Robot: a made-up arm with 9 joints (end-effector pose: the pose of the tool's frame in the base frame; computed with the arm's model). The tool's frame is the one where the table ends.
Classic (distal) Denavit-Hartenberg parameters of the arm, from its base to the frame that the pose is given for. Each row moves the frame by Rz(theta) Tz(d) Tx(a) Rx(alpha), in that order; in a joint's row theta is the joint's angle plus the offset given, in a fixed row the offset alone. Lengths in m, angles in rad.
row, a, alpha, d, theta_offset
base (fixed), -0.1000, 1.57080, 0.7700, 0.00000
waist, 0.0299, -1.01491, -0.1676, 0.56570
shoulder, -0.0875, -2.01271, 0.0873, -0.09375
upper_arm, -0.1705, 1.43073, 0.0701, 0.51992
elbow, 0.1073, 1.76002, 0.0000, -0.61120
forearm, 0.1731, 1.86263, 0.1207, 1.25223
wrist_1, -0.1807, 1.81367, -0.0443, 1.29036
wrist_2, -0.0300, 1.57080, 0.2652, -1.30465
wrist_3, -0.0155, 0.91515, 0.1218, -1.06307
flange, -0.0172, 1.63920, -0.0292, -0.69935
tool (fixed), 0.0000, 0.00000, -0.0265, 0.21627
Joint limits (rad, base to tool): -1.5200..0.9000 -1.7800..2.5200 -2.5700..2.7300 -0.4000..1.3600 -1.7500..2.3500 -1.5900..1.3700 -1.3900..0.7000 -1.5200..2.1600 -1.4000..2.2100
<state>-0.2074 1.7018 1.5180 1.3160 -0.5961 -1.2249 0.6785 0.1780 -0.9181</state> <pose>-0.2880 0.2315 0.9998 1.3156 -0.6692 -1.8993</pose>
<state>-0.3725 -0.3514 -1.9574 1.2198 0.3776 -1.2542 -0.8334 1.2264 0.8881</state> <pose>-0.0580 0.4122 0.6200 1.5101 -0.1011 -1.2381</pose>
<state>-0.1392 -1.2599 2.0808 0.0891 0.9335 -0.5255 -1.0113 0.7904 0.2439</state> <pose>0.2684 0.1858 0.8370 0.6591 -2.0553 0.9414</pose>
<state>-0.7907 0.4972 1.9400 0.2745 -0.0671 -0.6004 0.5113 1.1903 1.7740</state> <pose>0.0069 0.4674 0.8419 2.0980 0.4049 0.8434</pose>
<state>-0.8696 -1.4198 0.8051 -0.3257 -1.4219 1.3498 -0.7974 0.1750 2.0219</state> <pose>-0.5070 0.0897 1.2687 0.0951 2.6973 -0.5584</pose>
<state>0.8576 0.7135 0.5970 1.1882 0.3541 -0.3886 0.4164 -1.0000 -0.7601</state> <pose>-0.5797 0.1009 0.6295 -0.6726 -0.7842 1.4400</pose>
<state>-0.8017 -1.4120 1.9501 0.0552 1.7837 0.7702 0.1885 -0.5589 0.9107</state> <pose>0.4477 -0.2455 0.8889 -1.7173 -1.7748 1.0100</pose>
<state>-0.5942 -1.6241 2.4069 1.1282 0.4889 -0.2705 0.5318 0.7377 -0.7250</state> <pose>-0.0892 -0.1190 0.4950 2.2637 1.2780 1.1694</pose>
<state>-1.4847 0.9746 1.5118 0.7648 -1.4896 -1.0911 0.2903 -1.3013 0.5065</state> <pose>-0.0053 0.3740 0.7823 0.1025 -1.2018 -0.5181</pose>
